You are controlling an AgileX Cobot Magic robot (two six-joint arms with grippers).
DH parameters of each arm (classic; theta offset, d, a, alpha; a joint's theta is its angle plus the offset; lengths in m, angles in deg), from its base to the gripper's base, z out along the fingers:
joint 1: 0 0.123 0 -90
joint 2: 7.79 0 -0.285 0
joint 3: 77.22 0 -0.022 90
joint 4: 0 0.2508 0 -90
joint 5: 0 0 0.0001 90
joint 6: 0 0.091 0 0
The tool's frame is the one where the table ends.
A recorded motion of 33 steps. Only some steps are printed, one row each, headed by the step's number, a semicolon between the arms.
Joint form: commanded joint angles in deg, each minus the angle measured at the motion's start. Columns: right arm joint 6, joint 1, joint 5, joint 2, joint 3, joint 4; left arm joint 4, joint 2, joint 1, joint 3, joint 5, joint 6.
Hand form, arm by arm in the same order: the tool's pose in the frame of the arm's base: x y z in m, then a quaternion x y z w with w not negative. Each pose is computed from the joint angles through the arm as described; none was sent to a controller.
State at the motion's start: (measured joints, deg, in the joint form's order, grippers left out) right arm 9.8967 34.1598 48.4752 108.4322 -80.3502 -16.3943; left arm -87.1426 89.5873 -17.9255 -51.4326 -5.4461 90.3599
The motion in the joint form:
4: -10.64 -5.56 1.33 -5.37 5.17 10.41; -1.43 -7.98 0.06 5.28 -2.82 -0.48
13: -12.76 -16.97 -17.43 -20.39 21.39 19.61; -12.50 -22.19 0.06 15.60 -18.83 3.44
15: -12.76 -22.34 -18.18 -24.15 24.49 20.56; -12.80 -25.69 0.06 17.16 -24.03 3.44
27: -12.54 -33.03 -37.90 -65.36 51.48 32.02; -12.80 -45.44 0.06 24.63 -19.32 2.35
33: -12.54 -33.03 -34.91 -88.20 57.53 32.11; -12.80 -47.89 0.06 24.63 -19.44 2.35
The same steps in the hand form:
4: 0.3267 0.1699 0.2255 -0.27647 0.94817 -0.00702 0.15651; 0.2915 -0.0803 0.2544 0.10876 0.85878 -0.00964 0.50058
13: 0.3038 0.0968 0.2496 -0.14773 0.94237 0.05818 0.29449; 0.2328 -0.0364 0.2633 -0.01933 0.85693 0.07317 0.50985
15: 0.2959 0.0653 0.2550 -0.09744 0.94499 0.05140 0.30800; 0.2195 -0.0245 0.2690 -0.04905 0.84714 0.10537 0.51850
27: 0.1568 0.0076 0.2953 0.06824 0.81318 0.08973 0.57099; 0.1574 -0.0114 0.2911 -0.05919 0.79307 0.03386 0.60530
33: 0.0844 0.0075 0.3030 0.05302 0.73824 0.10400 0.66436; 0.1504 -0.0090 0.2975 -0.06449 0.78080 0.02826 0.62080

